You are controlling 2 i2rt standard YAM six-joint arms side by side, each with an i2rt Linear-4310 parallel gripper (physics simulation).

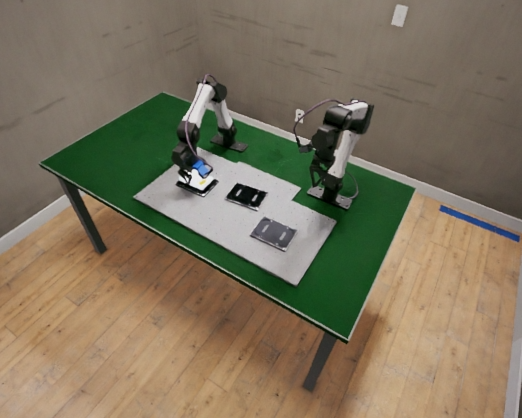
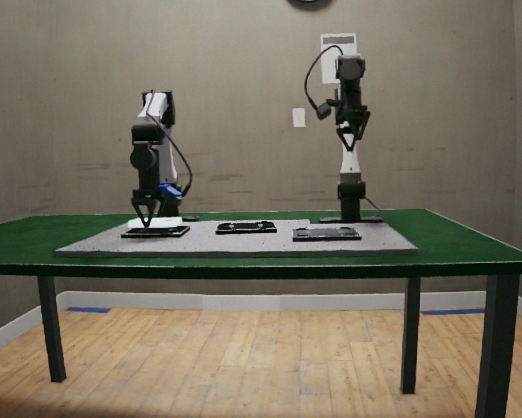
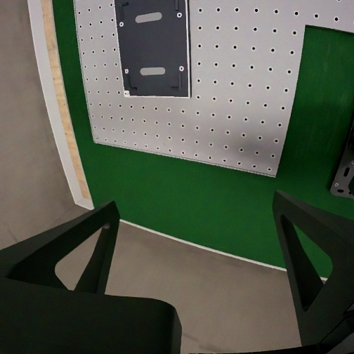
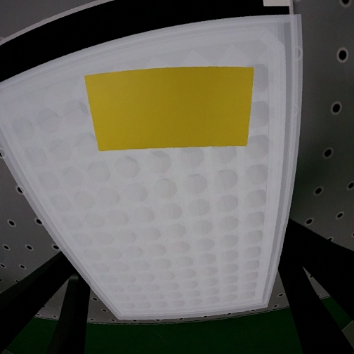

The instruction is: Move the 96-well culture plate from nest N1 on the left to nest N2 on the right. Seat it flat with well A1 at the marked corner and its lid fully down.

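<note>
The 96-well plate [image 1: 192, 180] [image 2: 167, 221] [image 4: 175, 200] is white, with a frosted lid and a yellow label. It is level over or in the black left nest [image 1: 186, 188] [image 2: 170, 232] [image 4: 150, 15]; any small gap is too fine to tell. The lid looks flat on it. My right gripper [image 1: 185, 178] [image 2: 152, 222] [image 4: 173, 238] is shut on the plate, a finger at each long side. The grey right nest [image 1: 273, 233] [image 2: 326, 233] [image 3: 152, 45] is empty. My left gripper [image 1: 316, 179] [image 2: 352, 143] [image 3: 192, 204] is open and empty, high near its own base.
A black middle nest [image 1: 246, 196] [image 2: 246, 228] stands empty between the other two. All three nests sit on a grey perforated board [image 1: 225, 220] [image 2: 235, 247] [image 3: 240, 75] on the green table [image 1: 372, 220] [image 2: 450, 240] [image 3: 200, 200].
</note>
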